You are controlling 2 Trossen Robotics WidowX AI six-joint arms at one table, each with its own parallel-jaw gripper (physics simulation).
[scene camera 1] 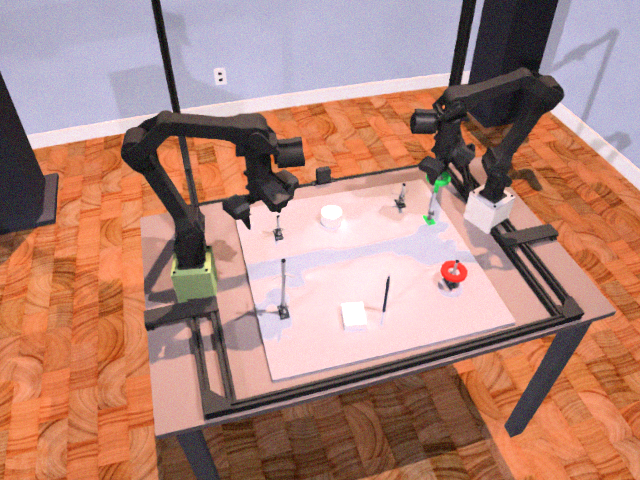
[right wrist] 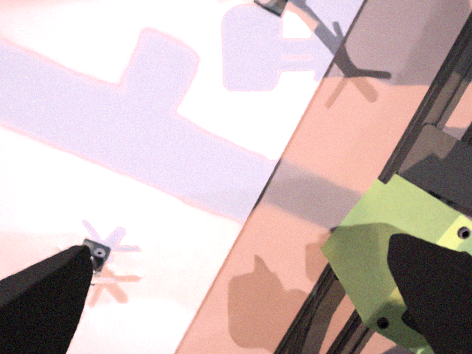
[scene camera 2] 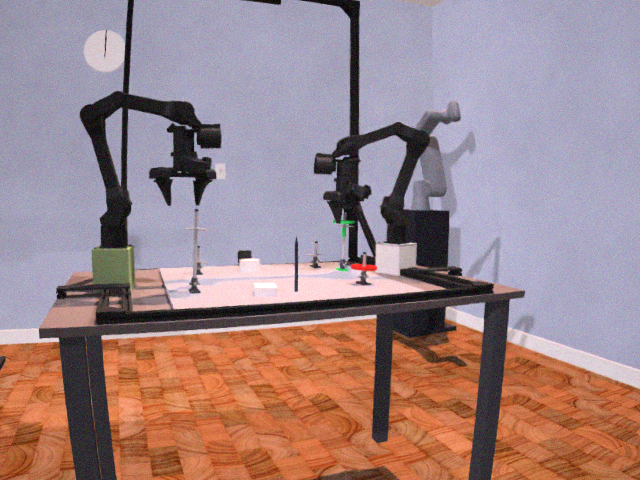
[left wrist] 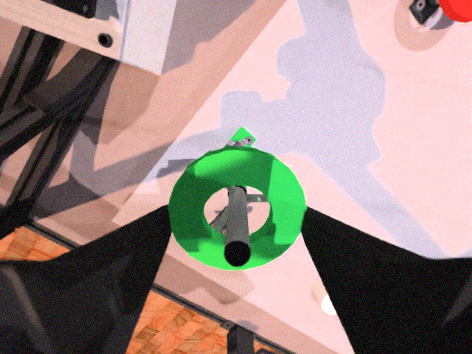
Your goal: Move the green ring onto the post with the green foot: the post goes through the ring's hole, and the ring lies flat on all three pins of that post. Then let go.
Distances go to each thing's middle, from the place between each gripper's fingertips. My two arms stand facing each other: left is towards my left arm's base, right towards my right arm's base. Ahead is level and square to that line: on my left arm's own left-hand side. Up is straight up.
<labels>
Now: the green-footed post (left wrist: pixel 237 252) 5 cm below my left hand. Also, from my left hand: green ring (left wrist: pixel 246 166) right at my left hand.
The green ring is 540 mm to the left of my right hand, 80 mm behind it and 60 mm below it. From my right hand the other things lie so: green-footed post: 540 mm to the left, 110 mm below, 90 mm behind.
</labels>
